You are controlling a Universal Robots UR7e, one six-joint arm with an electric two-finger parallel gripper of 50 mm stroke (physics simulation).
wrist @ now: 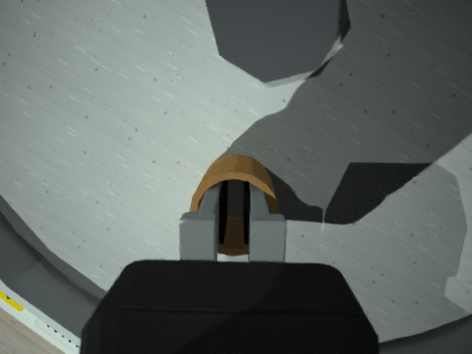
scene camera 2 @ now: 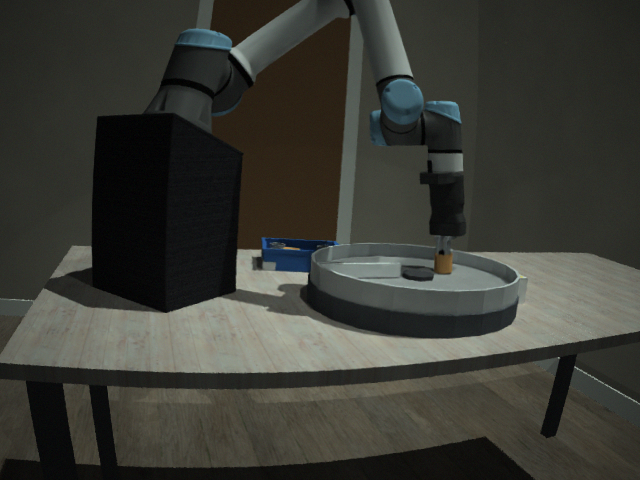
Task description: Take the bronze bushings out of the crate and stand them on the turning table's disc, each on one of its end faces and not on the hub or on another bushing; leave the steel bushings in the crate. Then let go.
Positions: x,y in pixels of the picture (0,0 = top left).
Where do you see a turning table disc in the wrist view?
117,117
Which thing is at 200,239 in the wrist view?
The gripper.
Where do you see a blue crate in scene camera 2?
272,259
